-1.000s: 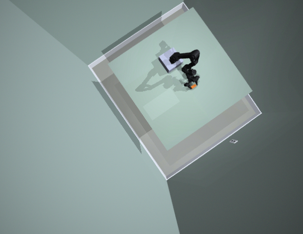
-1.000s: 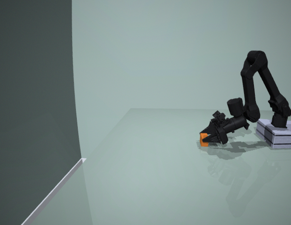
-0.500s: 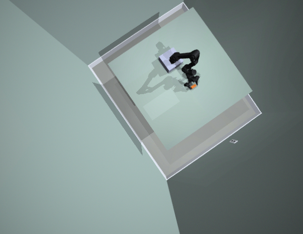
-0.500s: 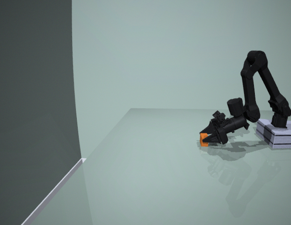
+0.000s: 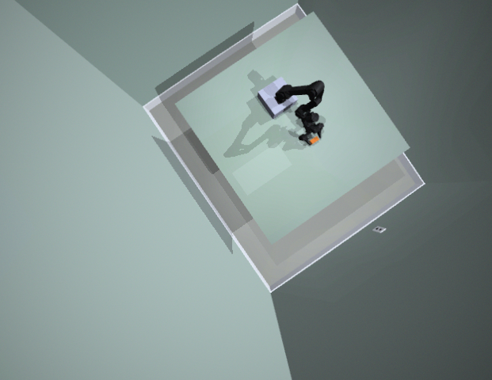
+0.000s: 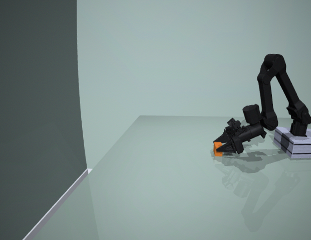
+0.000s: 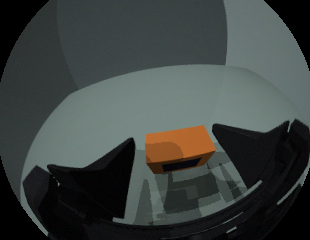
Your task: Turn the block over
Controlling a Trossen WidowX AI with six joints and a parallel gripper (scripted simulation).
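Right now the orange block is 20 mm behind my gripper tip and 10 mm below it.
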